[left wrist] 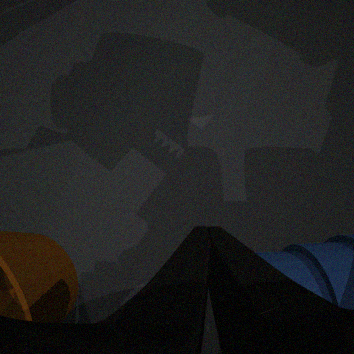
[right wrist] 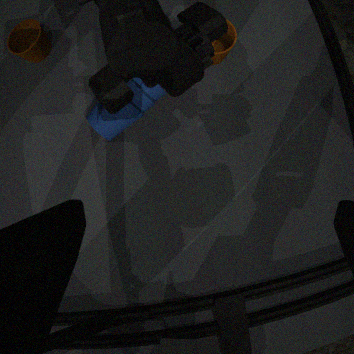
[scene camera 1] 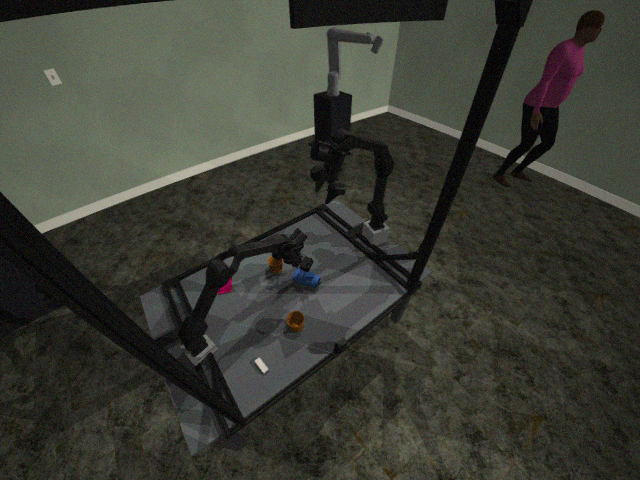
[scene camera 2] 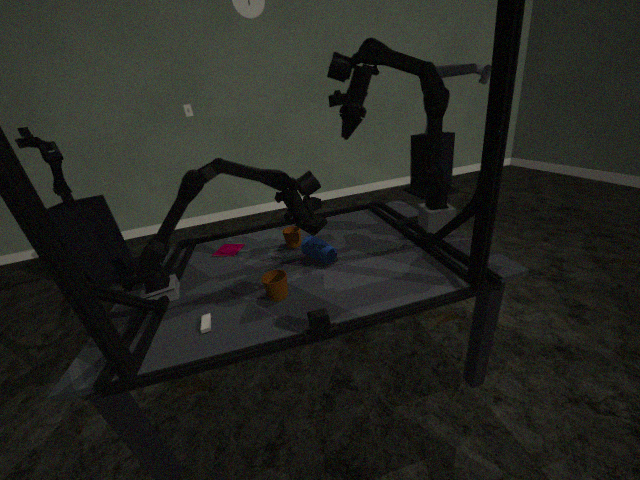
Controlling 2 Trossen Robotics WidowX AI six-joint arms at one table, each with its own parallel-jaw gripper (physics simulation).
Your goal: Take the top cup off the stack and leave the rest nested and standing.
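Places are measured from the left arm's base along level axes (x ahead, y left, z up), in metres.
Pixels of known places: left gripper, between the fingertips: (left wrist: 205,237) (scene camera 1: 296,263) (scene camera 2: 314,235); right gripper, between the fingertips: (right wrist: 215,214) (scene camera 1: 321,197) (scene camera 2: 344,138); left arm's base, origin of its link: (scene camera 1: 197,345) (scene camera 2: 158,285); right arm's base, origin of its link: (scene camera 1: 376,225) (scene camera 2: 436,206).
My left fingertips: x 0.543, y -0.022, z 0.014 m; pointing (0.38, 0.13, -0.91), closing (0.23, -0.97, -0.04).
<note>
Ahead of a thing's pixels: the offset from my left fingertips to its middle. "spot": to the spot under its first point. Level surfaces: height alone.
The blue cups @[dz -0.026, dx -0.010, dy -0.103 m] (scene camera 1: 308,279) (scene camera 2: 318,251) (left wrist: 320,255) (right wrist: 107,129) are nested in a stack that lies on its side on the table @[dz -0.056 m] (scene camera 1: 356,304). Rims show as dark bands along it. No standing blue stack shows. My left gripper (scene camera 1: 306,264) (scene camera 2: 318,227) (left wrist: 205,237) is shut and empty, low beside and partly over the blue stack. In the left wrist view, its fingertips touch each other, with the stack at the right. Whether it touches the stack is hidden. My right gripper (scene camera 2: 348,135) (right wrist: 215,214) is open and empty, high above the table's back right.
One orange cup @[dz -0.022, dx -0.058, dy +0.083 m] (scene camera 1: 275,265) (scene camera 2: 292,237) (right wrist: 31,41) stands behind the blue stack, another @[dz -0.022, dx -0.216, dy -0.204 m] (scene camera 1: 295,321) (scene camera 2: 276,285) nearer the front. A pink square @[spot: dz -0.047, dx -0.296, dy +0.197 m] (scene camera 1: 224,286) (scene camera 2: 229,250) lies at the back left, a white block @[dz -0.050, dx -0.421, dy -0.211 m] (scene camera 1: 261,365) (scene camera 2: 205,323) at the front left. Black frame posts (scene camera 1: 460,155) stand around.
</note>
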